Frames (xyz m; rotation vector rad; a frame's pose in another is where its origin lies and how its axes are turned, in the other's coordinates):
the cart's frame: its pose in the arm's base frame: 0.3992 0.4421 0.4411 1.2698 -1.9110 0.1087
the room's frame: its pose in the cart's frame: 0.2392 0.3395 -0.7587 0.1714 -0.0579 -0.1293
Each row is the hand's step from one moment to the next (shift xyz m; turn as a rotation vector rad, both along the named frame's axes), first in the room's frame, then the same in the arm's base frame.
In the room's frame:
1: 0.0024 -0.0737 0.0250 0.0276 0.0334 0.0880
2: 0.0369 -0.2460 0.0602 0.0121 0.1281 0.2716
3: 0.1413 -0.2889 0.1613 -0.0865 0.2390 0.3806
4: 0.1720 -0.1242 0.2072 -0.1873 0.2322 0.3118
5: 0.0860 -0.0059 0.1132 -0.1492 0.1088 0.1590
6: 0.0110 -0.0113 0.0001 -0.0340 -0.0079 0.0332
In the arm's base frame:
1: 0.0557 -0.0369 -0.0401 -0.0696 -0.0564 -0.0399
2: 0.1935 -0.1347 -0.0994 -0.2320 -0.1073 -0.1581
3: 0.1815 -0.2831 -0.1280 -0.3710 -0.0486 -0.2635
4: 0.0111 -0.2810 -0.0941 -0.3282 0.0655 -0.2724
5: -0.0492 -0.1283 -0.0370 -0.1547 0.0740 -0.1731
6: 0.0093 -0.0124 0.0029 -0.0045 0.0085 -0.0472

